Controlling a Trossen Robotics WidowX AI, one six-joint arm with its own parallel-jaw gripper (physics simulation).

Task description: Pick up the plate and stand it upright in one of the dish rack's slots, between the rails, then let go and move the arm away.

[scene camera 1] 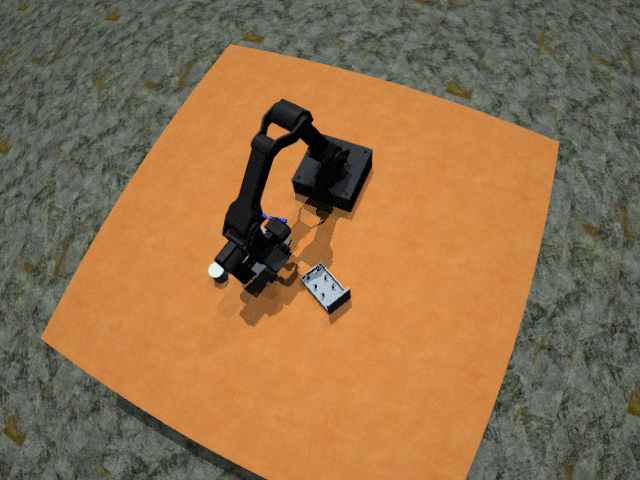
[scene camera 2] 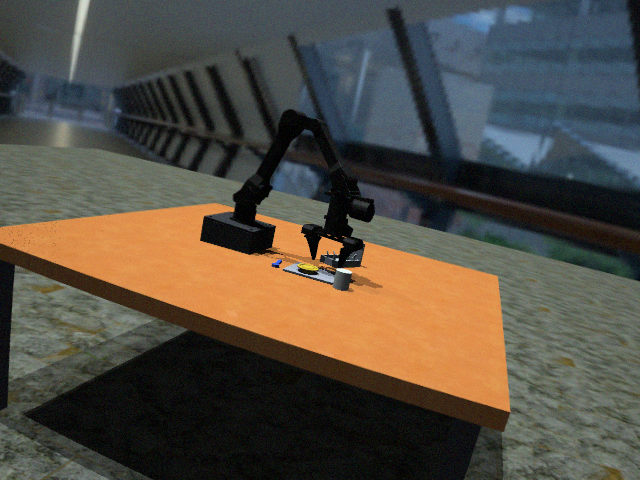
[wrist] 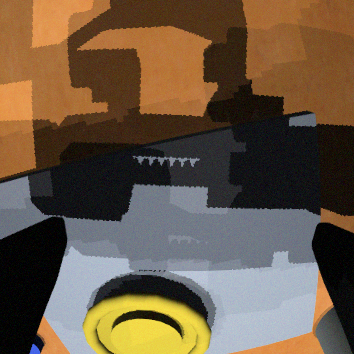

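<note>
The plate is a small round yellow dish [scene camera 2: 308, 268] [wrist: 145, 330] lying flat on a grey slab [scene camera 2: 317, 276] [wrist: 280, 300]. The arm hides it in scene camera 1. The dish rack [scene camera 1: 339, 302] [scene camera 2: 357, 255] is a small grey tray with short upright pegs and a taller end wall, standing apart from the slab. My gripper [scene camera 2: 328, 261] [wrist: 194, 235] is open and empty, pointing down low over the slab. In the wrist view its fingers stand wide at the left and right, with the plate lower in the picture, left of centre.
A grey-white cylinder [scene camera 1: 216, 270] [scene camera 2: 341, 279] [wrist: 337, 330] stands close beside the slab. A blue utensil-like object [scene camera 1: 277, 220] [scene camera 2: 277, 263] [wrist: 35, 348] lies on the other side. The black arm base [scene camera 1: 333, 170] [scene camera 2: 237, 232] stands on the orange table [scene camera 1: 413, 310] [scene camera 2: 232, 299].
</note>
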